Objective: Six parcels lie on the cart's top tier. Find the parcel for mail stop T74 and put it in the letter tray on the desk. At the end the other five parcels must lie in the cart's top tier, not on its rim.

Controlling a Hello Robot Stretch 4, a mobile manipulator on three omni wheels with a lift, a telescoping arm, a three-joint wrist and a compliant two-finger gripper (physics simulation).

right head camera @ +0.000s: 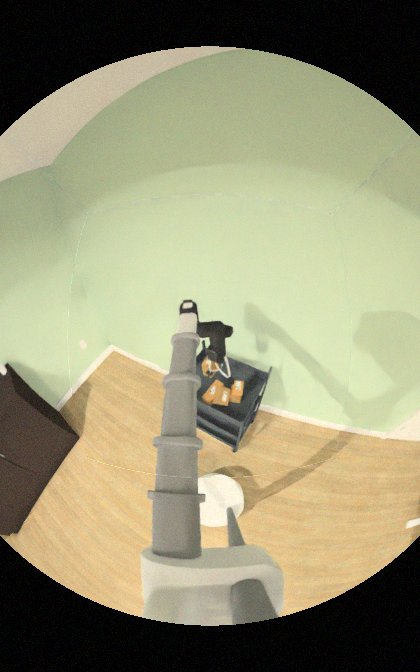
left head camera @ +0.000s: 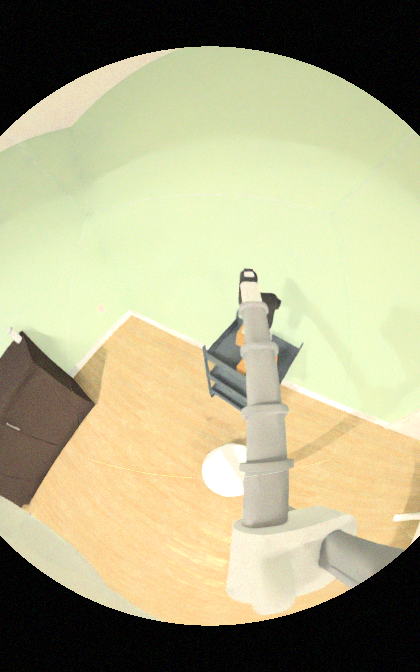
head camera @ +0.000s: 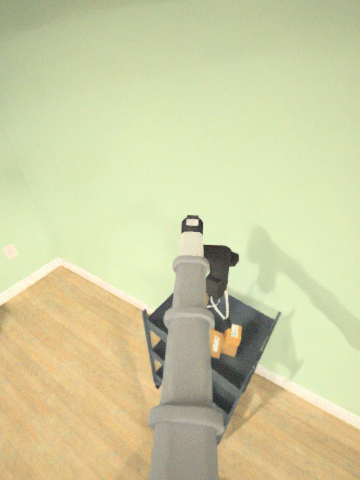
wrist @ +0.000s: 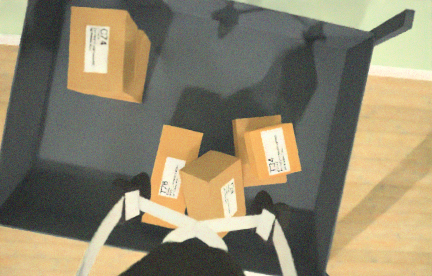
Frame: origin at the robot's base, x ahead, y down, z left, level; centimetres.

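Seen in the pictures: gripper, fingertip midpoint: (wrist: 201, 198).
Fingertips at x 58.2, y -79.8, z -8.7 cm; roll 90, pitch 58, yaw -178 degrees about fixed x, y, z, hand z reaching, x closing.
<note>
A point is followed by its place in that frame.
In the wrist view, my gripper (wrist: 201, 198) @(x 58.2, y -79.8, z -8.7 cm) (right head camera: 218, 376) is open above the cart's top tier (wrist: 200, 65) @(x 72.7, y -63.5, z -14.6 cm) (right head camera: 250, 368), its fingers apart on either side of two close parcels. One is a parcel labelled T78 or T76 (wrist: 172, 150) @(x 62.9, y -68.7, z -6.5 cm) (right head camera: 213, 390). Beside it, a tilted parcel (wrist: 210, 200) @(x 56.0, y -73.0, z -8.8 cm) (right head camera: 222, 397) (head camera: 216, 344) @(x 54.3, y -70.3, z -11.0 cm) has a label too blurred to read surely, possibly ending in 74. A T34 parcel (wrist: 295, 150) @(x 57.5, y -73.5, z -20.0 cm) (right head camera: 237, 391) (head camera: 233, 342) @(x 55.5, y -70.2, z -17.6 cm) overlaps another parcel (wrist: 241, 150) @(x 59.4, y -68.5, z -14.8 cm). A C74 parcel (wrist: 77, 50) @(x 77.3, y -73.5, z -2.0 cm) (right head camera: 209, 367) lies far left, another box edge (wrist: 143, 65) @(x 75.3, y -65.7, z -7.1 cm) behind it. No letter tray shows.
The tier's side wall (wrist: 345, 100) @(x 59.7, y -66.2, z -31.4 cm) and a corner post (wrist: 395, 27) @(x 65.9, y -73.9, z -36.0 cm) rise at the right. The cart stands against the green wall (head camera: 180, 125) @(x 104.2, y -137.0, z 5.9 cm). Dark brown furniture (left head camera: 45, 415) (right head camera: 35, 450) stands left. A white round object (left head camera: 222, 470) (right head camera: 220, 500) is below the arm.
</note>
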